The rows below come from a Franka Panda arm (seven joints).
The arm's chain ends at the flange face. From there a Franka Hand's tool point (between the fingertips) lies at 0.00 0.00 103.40 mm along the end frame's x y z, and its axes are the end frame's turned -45 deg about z.
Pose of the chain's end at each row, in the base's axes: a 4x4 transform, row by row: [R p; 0 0 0 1], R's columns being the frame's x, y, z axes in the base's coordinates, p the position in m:
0.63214, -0.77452, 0.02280, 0.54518; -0.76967, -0.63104, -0.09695, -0.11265; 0.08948, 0.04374, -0.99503, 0.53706; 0, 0, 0, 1
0.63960, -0.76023, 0.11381, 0.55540; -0.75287, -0.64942, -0.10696, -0.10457; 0.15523, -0.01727, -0.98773, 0.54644; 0, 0, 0, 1
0.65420, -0.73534, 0.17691, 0.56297; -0.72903, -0.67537, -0.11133, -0.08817; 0.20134, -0.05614, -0.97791, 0.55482; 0, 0, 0, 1
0.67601, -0.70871, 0.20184, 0.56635; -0.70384, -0.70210, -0.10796, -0.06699; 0.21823, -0.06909, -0.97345, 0.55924; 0, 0, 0, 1
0.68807, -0.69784, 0.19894, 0.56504; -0.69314, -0.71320, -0.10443, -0.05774; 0.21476, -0.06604, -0.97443, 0.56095; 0, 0, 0, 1
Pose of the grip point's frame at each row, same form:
0.99466, -0.10068, 0.02280, 0.54754; -0.09803, -0.99045, -0.09695, -0.12267; 0.03234, 0.09420, -0.99503, 0.43417; 0, 0, 0, 1
0.98983, -0.08530, 0.11381, 0.56717; -0.07315, -0.99157, -0.10696, -0.11563; 0.12198, 0.09755, -0.98773, 0.44431; 0, 0, 0, 1
0.98255, -0.05737, 0.17691, 0.58126; -0.03794, -0.99306, -0.11133, -0.09968; 0.18207, 0.10267, -0.97791, 0.45370; 0, 0, 0, 1
0.97914, -0.02312, 0.20184, 0.58722; -0.00123, -0.99415, -0.10796, -0.07815; 0.20317, 0.10546, -0.97345, 0.45859; 0, 0, 0, 1
0.97999, -0.00691, 0.19894, 0.58561; 0.01418, -0.99443, -0.10443, -0.06854; 0.19856, 0.10516, -0.97443, 0.46019; 0, 0, 0, 1

